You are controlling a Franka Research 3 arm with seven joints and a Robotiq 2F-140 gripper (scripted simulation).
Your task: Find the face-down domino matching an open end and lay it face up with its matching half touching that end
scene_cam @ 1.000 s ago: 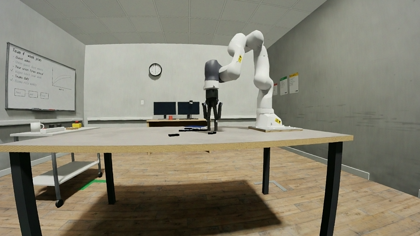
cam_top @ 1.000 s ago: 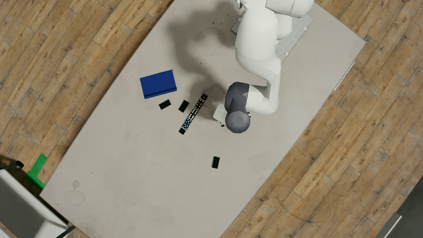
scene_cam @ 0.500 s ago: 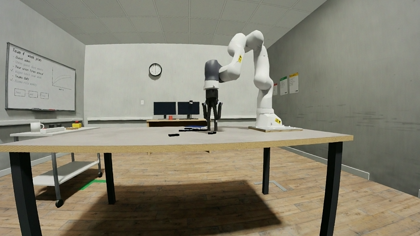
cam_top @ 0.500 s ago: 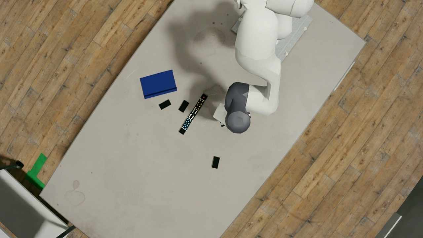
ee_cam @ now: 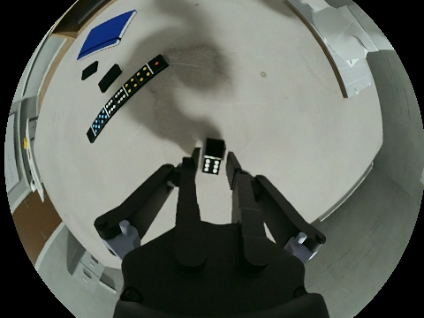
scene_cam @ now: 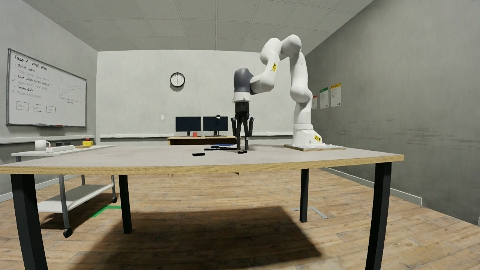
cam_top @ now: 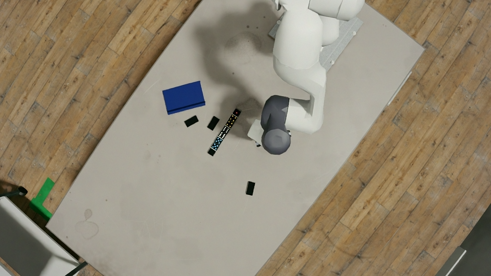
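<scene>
Right now the domino is 5 cm below my hand. The rest, counted from my hand: blue book 40 cm to the right, 9 cm ahead, 4 cm below.
</scene>
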